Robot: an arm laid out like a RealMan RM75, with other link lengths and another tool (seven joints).
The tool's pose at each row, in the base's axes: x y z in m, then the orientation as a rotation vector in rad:
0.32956 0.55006 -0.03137 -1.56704 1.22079 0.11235
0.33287 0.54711 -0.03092 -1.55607 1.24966 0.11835
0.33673 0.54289 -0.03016 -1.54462 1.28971 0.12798
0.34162 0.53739 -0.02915 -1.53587 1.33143 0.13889
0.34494 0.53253 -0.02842 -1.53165 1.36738 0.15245
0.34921 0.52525 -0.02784 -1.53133 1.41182 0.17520
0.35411 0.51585 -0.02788 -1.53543 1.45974 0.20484
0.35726 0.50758 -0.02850 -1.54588 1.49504 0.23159
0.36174 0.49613 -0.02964 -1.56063 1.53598 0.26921
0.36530 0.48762 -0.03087 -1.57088 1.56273 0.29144
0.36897 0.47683 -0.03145 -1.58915 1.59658 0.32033
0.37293 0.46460 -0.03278 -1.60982 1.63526 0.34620
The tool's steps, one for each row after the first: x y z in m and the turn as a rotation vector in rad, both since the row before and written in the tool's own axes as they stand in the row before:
0.00312 -0.00309 -0.00080 -0.00053 0.01266 0.02385
0.00390 -0.00394 -0.00158 -0.00464 0.01823 0.03198
0.00489 -0.00520 -0.00207 -0.00809 0.01976 0.03216
0.00394 -0.00384 -0.00222 -0.01183 0.01616 0.02791
0.00589 -0.00502 -0.00342 -0.02161 0.01887 0.03464
0.00781 -0.00571 -0.00433 -0.02954 0.01976 0.03709
0.00685 -0.00390 -0.00408 -0.02985 0.01523 0.02566
0.00965 -0.00543 -0.00546 -0.04019 0.01600 0.03079
0.00743 -0.00413 -0.00379 -0.02543 0.01204 0.01876
0.00854 -0.00493 -0.00574 -0.03620 0.01736 0.02143
0.01011 -0.00513 -0.00621 -0.03713 0.02322 0.02182

